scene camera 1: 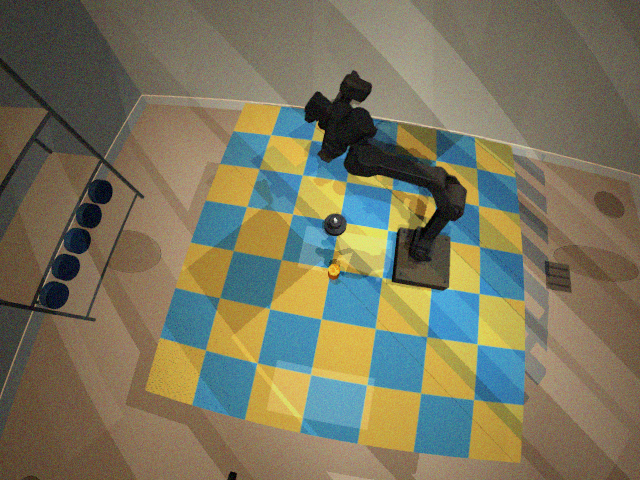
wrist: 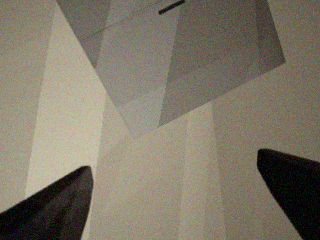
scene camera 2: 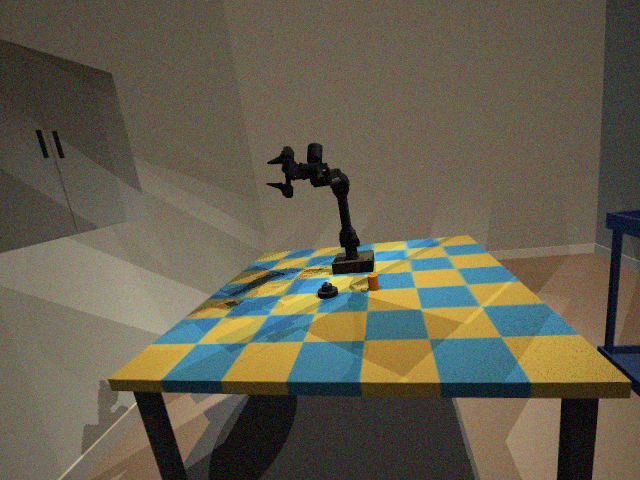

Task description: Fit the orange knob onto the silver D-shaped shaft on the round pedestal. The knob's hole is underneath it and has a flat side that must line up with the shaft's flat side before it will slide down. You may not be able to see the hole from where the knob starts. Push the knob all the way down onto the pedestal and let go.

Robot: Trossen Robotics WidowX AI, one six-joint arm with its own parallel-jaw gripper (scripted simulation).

My gripper shows in scene camera 1, in the wrist view [176, 166] and in scene camera 2. The same spot on my gripper: [scene camera 2: 292, 170] is [scene camera 1: 312, 113].
